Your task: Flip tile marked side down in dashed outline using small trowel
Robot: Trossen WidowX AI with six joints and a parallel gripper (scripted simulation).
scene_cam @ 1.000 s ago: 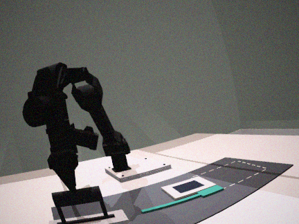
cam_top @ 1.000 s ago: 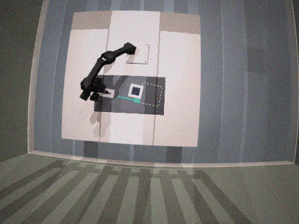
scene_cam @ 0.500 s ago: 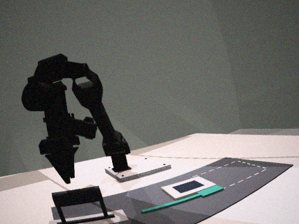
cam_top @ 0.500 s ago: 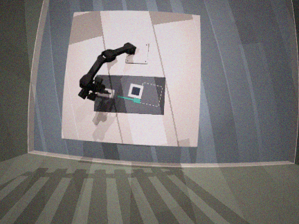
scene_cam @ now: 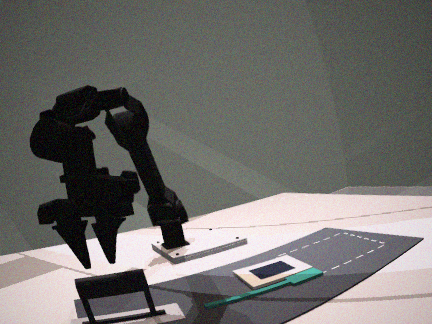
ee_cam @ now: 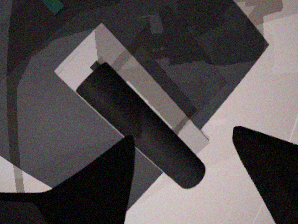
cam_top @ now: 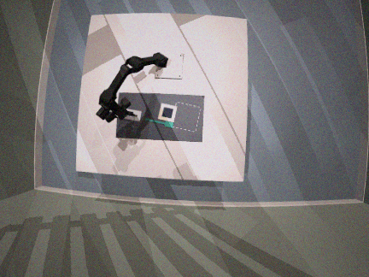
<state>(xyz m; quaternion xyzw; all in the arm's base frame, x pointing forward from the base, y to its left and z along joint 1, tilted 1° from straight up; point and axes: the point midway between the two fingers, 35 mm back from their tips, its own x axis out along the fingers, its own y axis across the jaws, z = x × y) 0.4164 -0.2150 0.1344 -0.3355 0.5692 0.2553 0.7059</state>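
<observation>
The dark mat lies 3 cm behind my gripper tip, 25 cm to the left of it and 13 cm below it. From my gripper tip the other things lie so: tan tile 6 cm behind, 30 cm to the left, 11 cm below; then teal trowel 2 cm ahead, 27 cm to the left, 11 cm below.
</observation>
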